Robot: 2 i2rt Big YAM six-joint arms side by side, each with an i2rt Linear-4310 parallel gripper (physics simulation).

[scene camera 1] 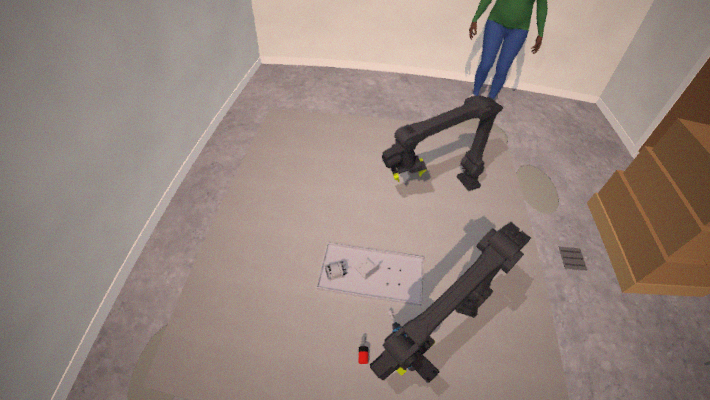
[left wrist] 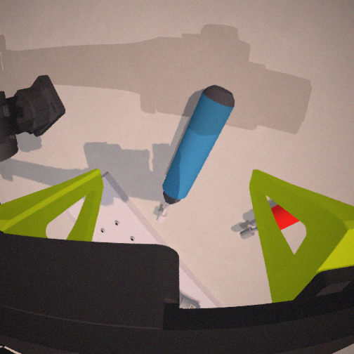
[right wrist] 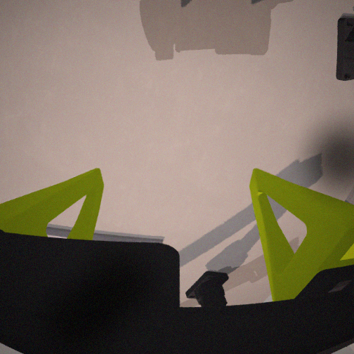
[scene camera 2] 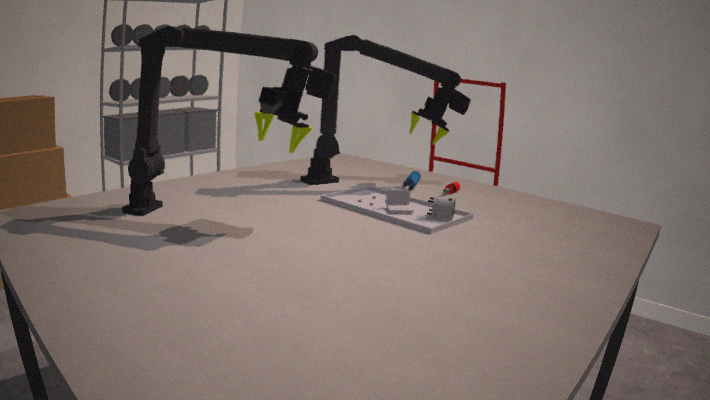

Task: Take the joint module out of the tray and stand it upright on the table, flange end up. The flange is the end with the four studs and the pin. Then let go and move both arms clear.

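Places are measured from the left arm's base along level axes (x ahead, y left, z up), in metres.
Pixels of known places: left gripper, fingertip midpoint: (scene camera 2: 421, 139); right gripper, fingertip midpoint: (scene camera 1: 409, 178) (scene camera 2: 275, 146); left arm's base at its link origin: (scene camera 1: 467, 301) (scene camera 2: 319, 181); right arm's base at its link origin: (scene camera 1: 468, 181) (scene camera 2: 142, 209).
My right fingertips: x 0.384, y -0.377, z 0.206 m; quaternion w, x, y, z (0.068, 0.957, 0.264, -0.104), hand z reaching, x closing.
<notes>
Ahead of a thing's pixels: the offset from my right fingertips to its top centre.
The grey joint module {dx +0.165, dy +0.444, dz -0.139 m} (scene camera 1: 336, 270) (scene camera 2: 442, 208) lies on its side in the tray {dx +0.027, dy +0.389, dz -0.190 m} (scene camera 1: 350, 287) (scene camera 2: 380, 216) (left wrist: 115, 200), near the end at the left in scene camera 1 and at the right in scene camera 2. Its dark studs point sideways, toward the grey bracket. My left gripper (scene camera 2: 423, 138) (left wrist: 175, 177) is open and empty, high above the table beyond the tray, over the blue-handled tool; its fingertips are hidden in scene camera 1. My right gripper (scene camera 1: 409, 175) (scene camera 2: 277, 146) (right wrist: 176, 176) is open and empty, high above the table and away from the tray.
A grey angled bracket (scene camera 1: 367, 267) (scene camera 2: 398, 197) stands mid-tray, beside several small dark studs or holes. Beside the tray lie a blue-handled tool {dx -0.167, dy +0.620, dz -0.162 m} (scene camera 1: 396, 327) (scene camera 2: 412, 180) (left wrist: 197, 145) and a red-handled tool {dx -0.048, dy +0.703, dz -0.172 m} (scene camera 1: 363, 355) (scene camera 2: 453, 188) (left wrist: 286, 217). A person (scene camera 1: 502, 40) stands by the wall.
</notes>
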